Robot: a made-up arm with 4 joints.
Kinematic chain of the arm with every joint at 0, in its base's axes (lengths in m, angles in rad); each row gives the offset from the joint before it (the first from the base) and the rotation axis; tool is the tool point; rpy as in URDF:
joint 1: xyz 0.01 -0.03 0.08 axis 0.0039 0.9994 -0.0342
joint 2: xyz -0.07 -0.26 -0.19 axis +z
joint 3: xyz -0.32 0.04 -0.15 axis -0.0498 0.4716 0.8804
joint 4: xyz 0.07 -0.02 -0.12 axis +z
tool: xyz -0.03 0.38 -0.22 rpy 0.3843 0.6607 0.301
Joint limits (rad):
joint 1: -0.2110..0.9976
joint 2: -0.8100..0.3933
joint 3: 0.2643..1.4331
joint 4: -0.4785..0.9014
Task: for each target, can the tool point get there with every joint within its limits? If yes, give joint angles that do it. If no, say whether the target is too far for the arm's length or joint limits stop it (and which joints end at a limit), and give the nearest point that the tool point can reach.
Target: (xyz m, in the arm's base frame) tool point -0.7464 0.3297 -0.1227
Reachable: yes | joints 0.7113 -0.6081 1.1087 -0.3553
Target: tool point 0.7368 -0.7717 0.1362
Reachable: no: joint limits stop it (at a limit: joint 1, joint 2, joint 3, joint 4) | nearest point 0.2199 0.1527 -0.5951 | short by 1.287 m
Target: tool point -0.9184 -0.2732 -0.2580
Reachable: yes | joints 0.2984 0.1798 0.6731 0.6030
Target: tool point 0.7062 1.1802 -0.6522
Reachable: no: too far | nearest point 0.0883 0.2830 -0.6276 | short by 1.090 m
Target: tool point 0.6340 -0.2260 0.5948
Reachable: no: joint limits stop it (at a limit: joint 1, joint 2, joint 3, joint 4) | nearest point 0.2199 0.1527 -0.5951 | short by 1.316 m
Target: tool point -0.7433 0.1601 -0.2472
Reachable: yes | joints 0.5616 -0.1336 0.3818 -0.0255
